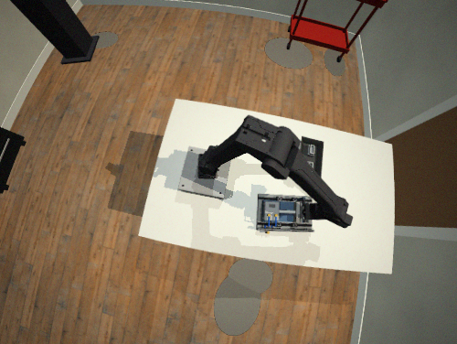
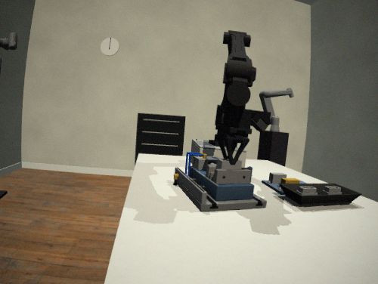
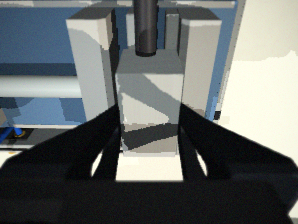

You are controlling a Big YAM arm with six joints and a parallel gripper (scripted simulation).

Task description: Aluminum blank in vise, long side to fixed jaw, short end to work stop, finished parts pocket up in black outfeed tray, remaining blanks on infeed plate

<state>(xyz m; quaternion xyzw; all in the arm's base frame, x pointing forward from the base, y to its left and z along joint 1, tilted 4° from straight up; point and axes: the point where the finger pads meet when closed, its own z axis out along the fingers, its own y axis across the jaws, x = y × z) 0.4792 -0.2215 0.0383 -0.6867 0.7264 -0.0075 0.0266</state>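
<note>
Right now my hand is 5 cm to the right of the dark rod and 3 cm above it. The rest, counted from my hand: yellow brass blank (4 cm behind, 28 cm to the left, 9 cm below); then light cylinder (9 cm behind, 4 cm below); then vise (7 cm behind, 8 cm below).
</note>
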